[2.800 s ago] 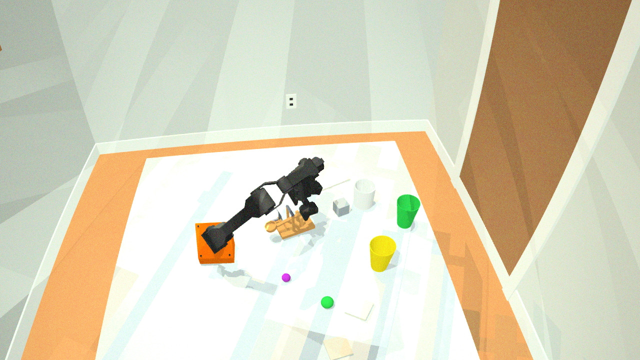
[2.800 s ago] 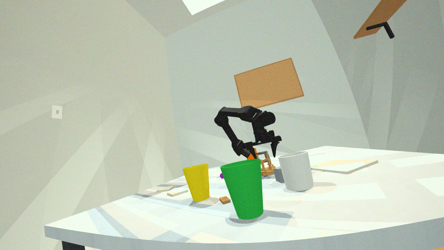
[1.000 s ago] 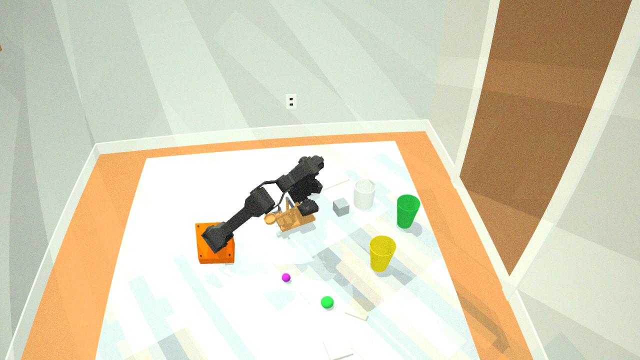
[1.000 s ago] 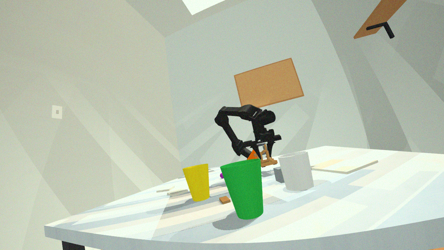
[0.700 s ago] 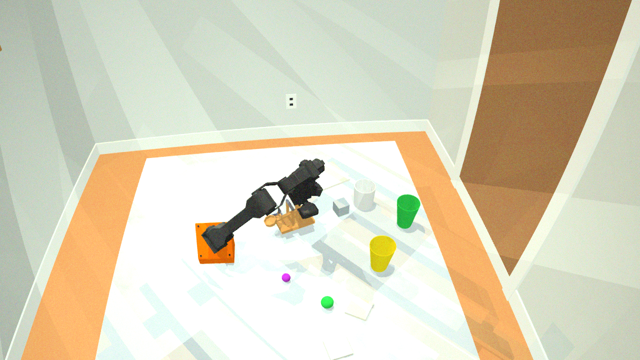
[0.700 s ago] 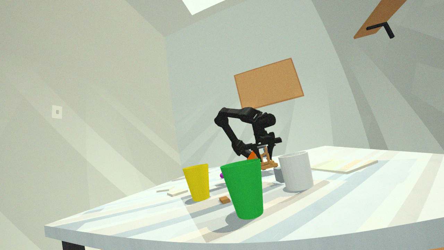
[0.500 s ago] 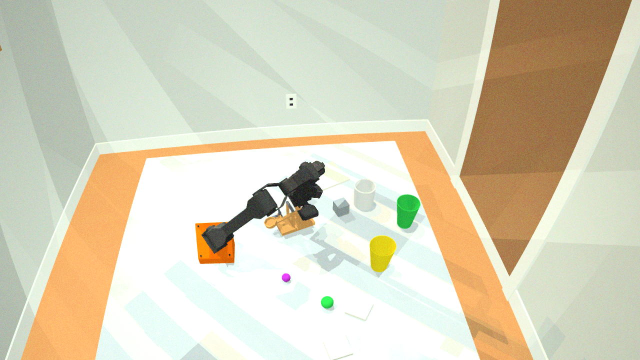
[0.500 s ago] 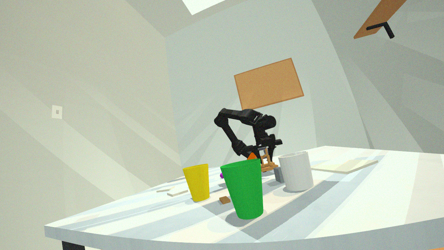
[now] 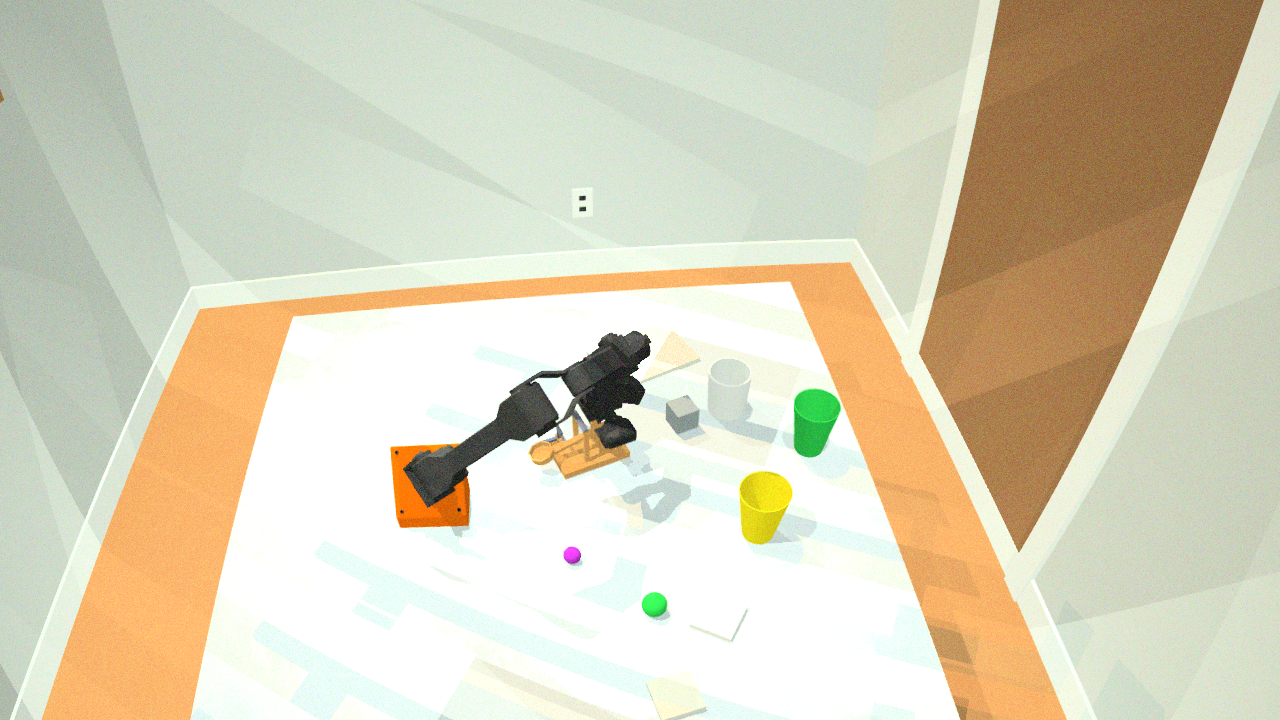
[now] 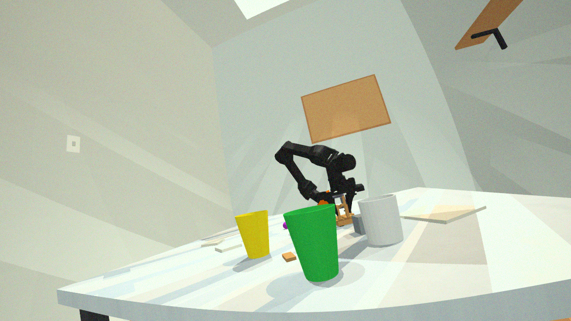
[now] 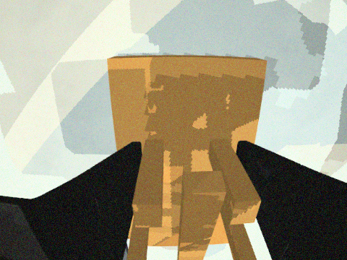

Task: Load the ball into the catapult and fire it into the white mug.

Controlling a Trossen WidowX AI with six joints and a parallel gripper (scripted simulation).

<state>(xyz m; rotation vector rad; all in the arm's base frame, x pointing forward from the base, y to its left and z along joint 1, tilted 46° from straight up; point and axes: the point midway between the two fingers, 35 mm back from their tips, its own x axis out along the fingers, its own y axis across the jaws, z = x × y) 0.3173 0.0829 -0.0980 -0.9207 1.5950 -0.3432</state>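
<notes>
The purple ball is 27 cm to the right of my gripper tip, 7 cm behind it and 2 cm below it. From my gripper tip the other things lie so: white mug: 27 cm ahead, 11 cm to the left; then grey cube: 17 cm ahead, 7 cm to the left, 1 cm below; then yellow cup: 27 cm ahead, 23 cm to the right.
</notes>
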